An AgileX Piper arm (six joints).
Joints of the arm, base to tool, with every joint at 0 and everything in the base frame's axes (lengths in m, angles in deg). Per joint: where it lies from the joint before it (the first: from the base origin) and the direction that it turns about. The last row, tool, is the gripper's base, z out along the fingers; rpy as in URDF.
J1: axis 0 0 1 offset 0 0 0.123
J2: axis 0 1 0 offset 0 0 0
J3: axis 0 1 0 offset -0.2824 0 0.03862
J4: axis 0.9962 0 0.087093 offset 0.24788 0 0.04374
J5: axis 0 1 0 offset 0 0 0
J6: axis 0.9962 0 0.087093 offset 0.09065 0 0.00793
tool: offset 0 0 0 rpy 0 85.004 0
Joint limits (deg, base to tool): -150..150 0..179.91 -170..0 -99.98..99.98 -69.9..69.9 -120..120
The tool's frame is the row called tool.
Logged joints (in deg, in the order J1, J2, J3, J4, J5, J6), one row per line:
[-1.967 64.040 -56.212 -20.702 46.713 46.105]
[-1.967 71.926 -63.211 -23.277 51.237 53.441]
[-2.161 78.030 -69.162 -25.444 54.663 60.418]
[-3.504 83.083 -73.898 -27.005 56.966 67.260]
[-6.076 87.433 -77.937 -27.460 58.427 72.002]
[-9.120 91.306 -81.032 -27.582 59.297 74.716]
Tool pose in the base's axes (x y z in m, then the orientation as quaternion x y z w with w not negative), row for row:
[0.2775 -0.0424 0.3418 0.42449 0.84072 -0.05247 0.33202]
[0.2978 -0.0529 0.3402 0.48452 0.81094 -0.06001 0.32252]
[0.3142 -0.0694 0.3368 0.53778 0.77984 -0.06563 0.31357]
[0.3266 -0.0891 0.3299 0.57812 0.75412 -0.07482 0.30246]
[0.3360 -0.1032 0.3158 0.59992 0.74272 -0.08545 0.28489]
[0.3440 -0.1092 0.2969 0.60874 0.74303 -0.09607 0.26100]
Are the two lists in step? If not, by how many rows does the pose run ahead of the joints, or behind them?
The pose runs 2 rows ahead of the joints: the pose in row i belongs to the joints in row i + 2.
